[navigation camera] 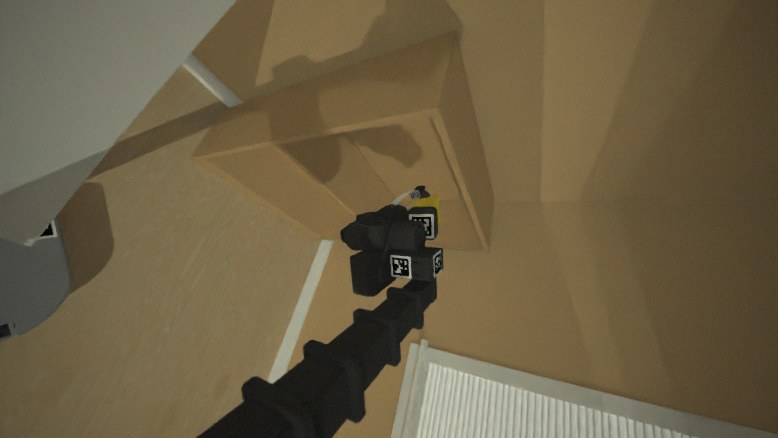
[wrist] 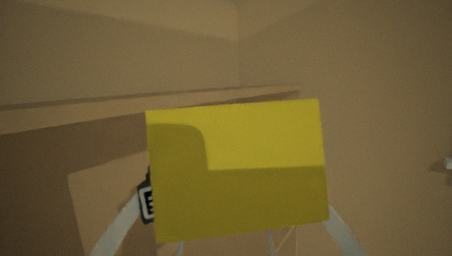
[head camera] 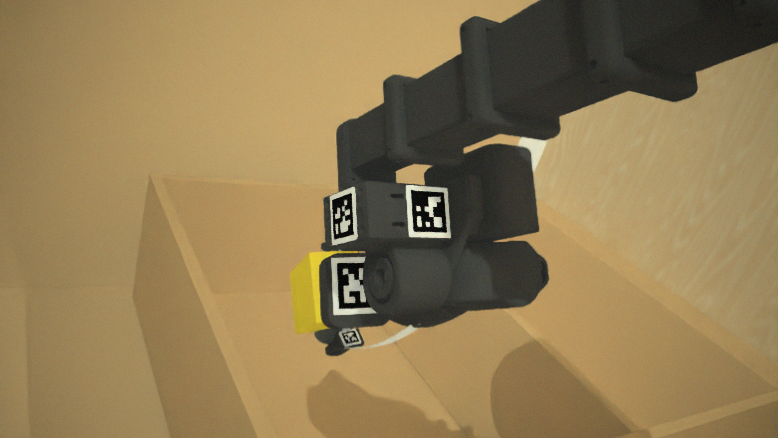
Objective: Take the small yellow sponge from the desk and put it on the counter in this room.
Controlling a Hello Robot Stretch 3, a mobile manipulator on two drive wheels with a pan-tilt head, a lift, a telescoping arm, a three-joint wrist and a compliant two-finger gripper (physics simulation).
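Observation:
The small yellow sponge (head camera: 305, 293) (navigation camera: 432, 204) (wrist: 237, 170) is a yellow block at the end of my gripper (wrist: 237, 200). In the wrist view it stands large and slightly tilted between the two pale finger strips. One fingertip shows at its left side; the right fingertip is hidden behind the sponge. The gripper is shut on the sponge and holds it in front of the open wooden unit. In the head view the gripper body hides part of the sponge. I cannot identify the desk or the counter in these views.
A light wooden unit (head camera: 194, 272) (navigation camera: 353, 128) (wrist: 100, 109) with open compartments is beside the wrist. My telescoping arm (head camera: 522, 70) (navigation camera: 337, 369) reaches to it. A white ribbed panel (navigation camera: 489, 402) is at the lower right of the navigation view, and my grey base (navigation camera: 32, 282) at the left.

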